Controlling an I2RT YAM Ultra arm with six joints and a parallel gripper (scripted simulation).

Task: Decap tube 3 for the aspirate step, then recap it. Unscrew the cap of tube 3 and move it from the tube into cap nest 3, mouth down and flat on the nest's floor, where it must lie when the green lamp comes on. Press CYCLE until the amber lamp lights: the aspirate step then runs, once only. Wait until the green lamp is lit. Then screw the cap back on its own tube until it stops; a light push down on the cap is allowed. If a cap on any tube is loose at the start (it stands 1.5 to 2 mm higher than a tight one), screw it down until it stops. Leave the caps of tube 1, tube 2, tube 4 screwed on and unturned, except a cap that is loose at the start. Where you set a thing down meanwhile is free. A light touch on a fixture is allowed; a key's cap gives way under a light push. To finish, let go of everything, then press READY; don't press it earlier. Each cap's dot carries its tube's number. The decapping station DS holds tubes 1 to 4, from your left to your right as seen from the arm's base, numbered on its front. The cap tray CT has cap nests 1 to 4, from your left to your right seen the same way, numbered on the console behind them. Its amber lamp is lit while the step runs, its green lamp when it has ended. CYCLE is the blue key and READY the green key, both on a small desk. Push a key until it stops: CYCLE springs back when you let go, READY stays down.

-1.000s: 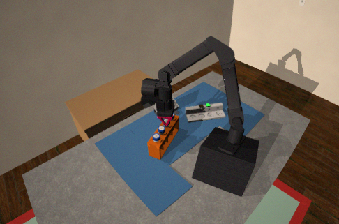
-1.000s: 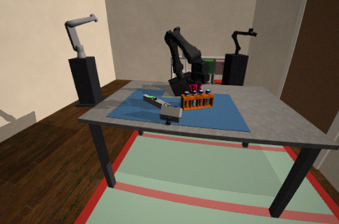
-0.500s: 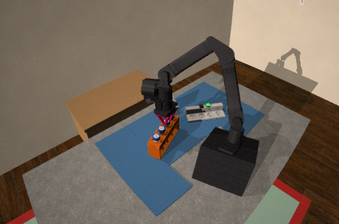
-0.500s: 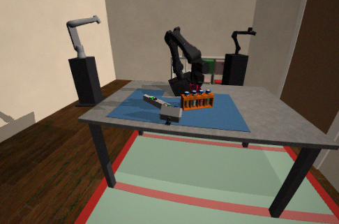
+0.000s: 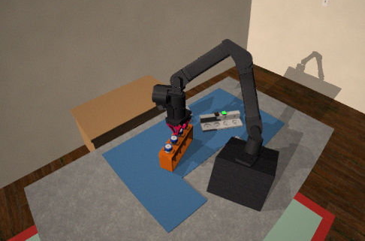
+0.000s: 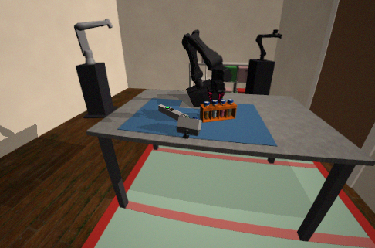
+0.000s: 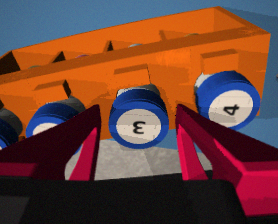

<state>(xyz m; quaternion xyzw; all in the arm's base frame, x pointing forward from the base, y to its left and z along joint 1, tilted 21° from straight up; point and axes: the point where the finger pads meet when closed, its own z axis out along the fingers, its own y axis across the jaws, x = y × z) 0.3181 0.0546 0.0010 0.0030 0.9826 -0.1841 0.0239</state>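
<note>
Now: the blue cap right at my hand. The rest, counted from my hand: grey key desk (16 cm to the right, 11 cm ahead, 7 cm below); green ready key (17 cm to the right, 9 cm ahead, 5 cm below); blue cycle key (13 cm to the right, 10 cm ahead, 5 cm below).
</note>
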